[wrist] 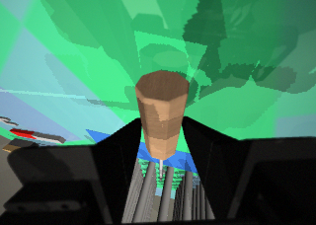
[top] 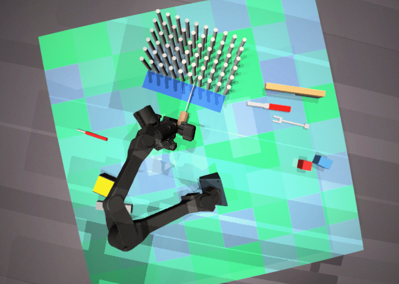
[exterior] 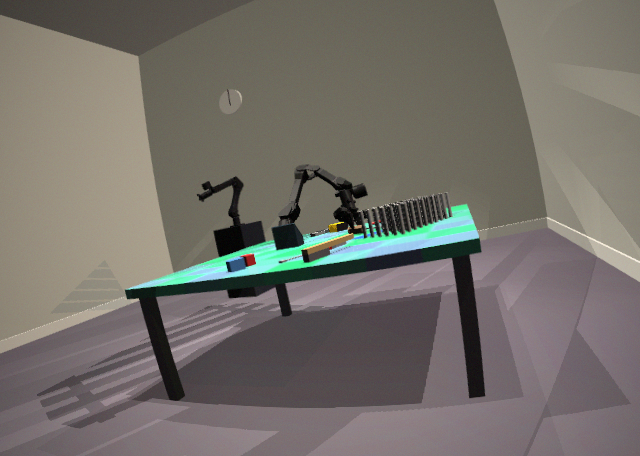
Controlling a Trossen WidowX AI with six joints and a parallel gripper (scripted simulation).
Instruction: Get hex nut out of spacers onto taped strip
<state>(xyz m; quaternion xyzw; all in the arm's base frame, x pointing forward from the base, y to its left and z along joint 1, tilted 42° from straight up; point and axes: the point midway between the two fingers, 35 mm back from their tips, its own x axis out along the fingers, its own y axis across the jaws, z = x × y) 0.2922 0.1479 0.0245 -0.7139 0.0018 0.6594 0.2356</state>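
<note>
Right now the wire hook tool is 100 mm ahead of my gripper tip and 40 mm to the right of it. From my gripper tip the other things lie so: red screwdriver: 440 mm to the left, 10 mm below, 10 mm behind; then hex nut: 200 mm ahead, 80 mm to the right, 20 mm below; then blue taped strip: 140 mm ahead, 20 mm to the right, 20 mm below.
</note>
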